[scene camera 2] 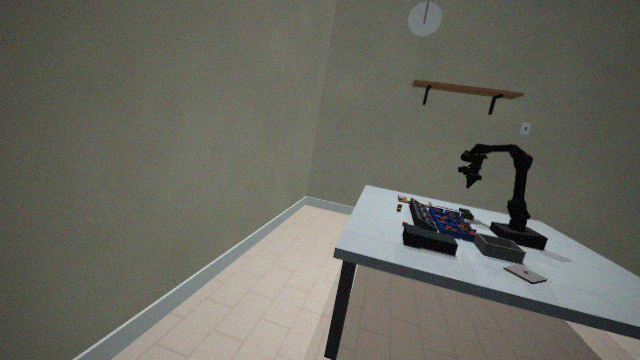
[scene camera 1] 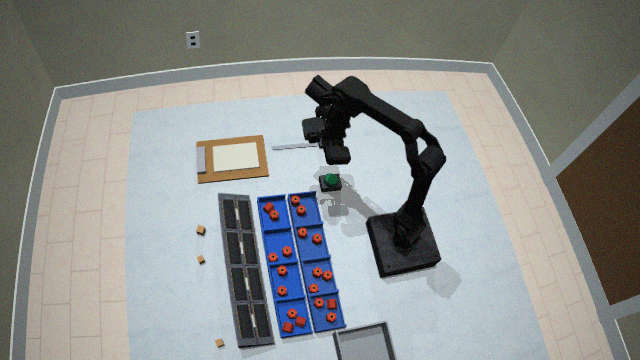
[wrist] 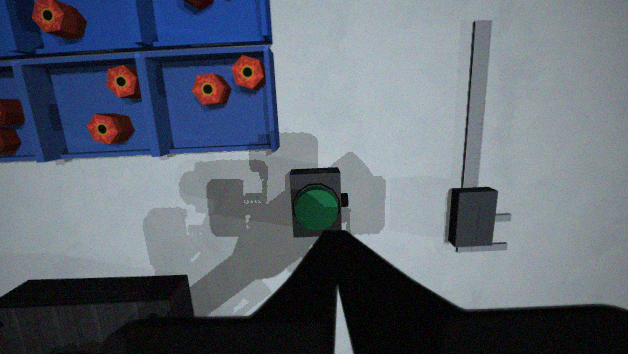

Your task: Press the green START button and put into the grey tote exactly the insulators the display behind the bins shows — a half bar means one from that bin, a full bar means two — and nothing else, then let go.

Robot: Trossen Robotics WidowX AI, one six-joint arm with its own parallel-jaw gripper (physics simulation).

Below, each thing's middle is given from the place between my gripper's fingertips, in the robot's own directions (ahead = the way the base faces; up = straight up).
Scene:
Now: the green START button (wrist: 316, 199) 170 mm below my hand and 40 mm behind it. Also, from my hand: brown board with cream pad (scene camera 1: 235, 158): 270 mm ahead, 180 mm below, 120 mm to the right; grey tool (wrist: 473, 214): 180 mm below, 170 mm to the right, 10 mm ahead.

